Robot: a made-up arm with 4 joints. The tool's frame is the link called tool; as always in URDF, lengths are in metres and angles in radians.
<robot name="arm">
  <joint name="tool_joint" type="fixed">
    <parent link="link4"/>
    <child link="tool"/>
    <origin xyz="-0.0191 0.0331 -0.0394" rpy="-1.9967 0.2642 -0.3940"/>
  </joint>
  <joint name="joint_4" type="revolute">
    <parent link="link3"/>
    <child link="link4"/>
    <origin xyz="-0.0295 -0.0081 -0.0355" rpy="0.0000 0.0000 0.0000"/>
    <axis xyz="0 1 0"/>
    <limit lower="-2.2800" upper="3.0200" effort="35" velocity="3"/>
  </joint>
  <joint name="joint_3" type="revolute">
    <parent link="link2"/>
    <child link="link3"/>
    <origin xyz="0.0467 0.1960 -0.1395" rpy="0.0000 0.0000 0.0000"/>
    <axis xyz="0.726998 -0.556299 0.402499"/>
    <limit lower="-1.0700" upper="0.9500" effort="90" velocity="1.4"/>
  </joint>
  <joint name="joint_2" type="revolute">
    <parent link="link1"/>
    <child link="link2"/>
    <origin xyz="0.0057 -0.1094 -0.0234" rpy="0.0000 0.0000 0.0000"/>
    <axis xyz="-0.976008 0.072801 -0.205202"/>
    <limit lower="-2.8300" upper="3.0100" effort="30" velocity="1"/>
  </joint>
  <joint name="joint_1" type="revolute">
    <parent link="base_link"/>
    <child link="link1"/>
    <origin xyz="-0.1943 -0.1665 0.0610" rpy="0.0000 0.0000 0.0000"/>
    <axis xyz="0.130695 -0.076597 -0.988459"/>
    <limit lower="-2.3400" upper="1.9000" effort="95" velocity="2.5"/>
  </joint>
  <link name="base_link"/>
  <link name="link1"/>
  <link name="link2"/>
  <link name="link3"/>
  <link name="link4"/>
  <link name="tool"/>
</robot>
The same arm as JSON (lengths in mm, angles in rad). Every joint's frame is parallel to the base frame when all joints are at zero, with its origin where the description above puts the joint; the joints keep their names.
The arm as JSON. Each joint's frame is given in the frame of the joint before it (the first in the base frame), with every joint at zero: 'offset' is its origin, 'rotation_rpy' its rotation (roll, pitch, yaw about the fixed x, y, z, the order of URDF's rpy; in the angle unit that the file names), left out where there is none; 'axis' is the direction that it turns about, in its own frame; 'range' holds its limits. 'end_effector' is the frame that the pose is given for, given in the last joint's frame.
{"length_unit": "mm", "angle_unit": "rad", "chain": [
  {"id": "joint_1", "offset": [-194.3, -166.5, 61.0], "axis": [0.130695, -0.076597, -0.988459], "range": [-2.34, 1.9]},
  {"id": "joint_2", "offset": [5.7, -109.4, -23.4], "axis": [-0.976008, 0.072801, -0.205202], "range": [-2.83, 3.01]},
  {"id": "joint_3", "offset": [46.7, 196.0, -139.5], "axis": [0.726998, -0.556299, 0.402499], "range": [-1.07, 0.95]},
  {"id": "joint_4", "offset": [-29.5, -8.1, -35.5], "axis": "+y", "range": [-2.28, 3.02]}
], "end_effector": {"offset": [-19.1, 33.1, -39.4], "rotation_rpy": [-1.9967, 0.2642, -0.394]}}

